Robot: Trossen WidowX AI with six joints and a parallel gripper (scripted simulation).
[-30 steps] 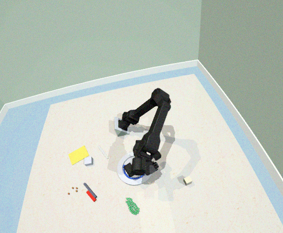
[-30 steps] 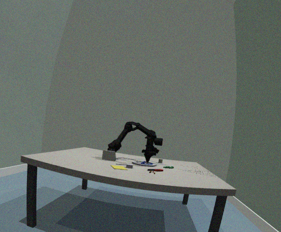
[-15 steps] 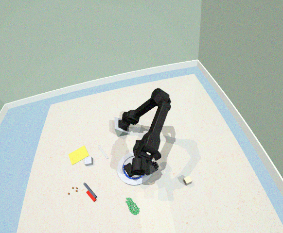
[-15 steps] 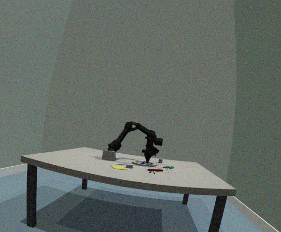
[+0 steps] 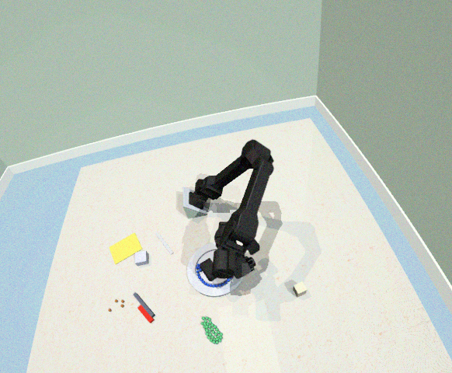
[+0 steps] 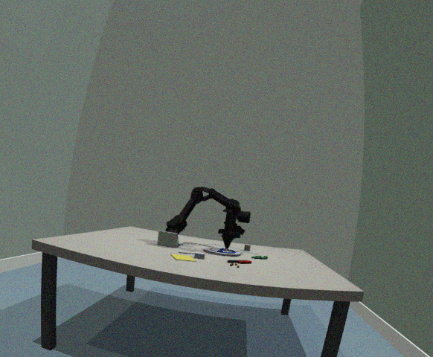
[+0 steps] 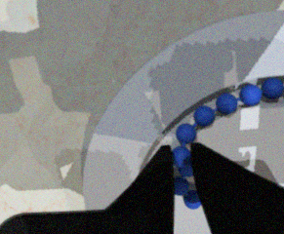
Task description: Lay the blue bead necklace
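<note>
Now: gripper tip 2 cm past the round bead board, 6 cm to the left of it and 1 cm above it. Also, from my gripper tip: grey tool: 11 cm ahead, 31 cm to the right, 2 cm below; cream cube: 10 cm ahead, 20 cm to the left; stick: 15 cm behind, 25 cm to the right, 2 cm below.
</note>
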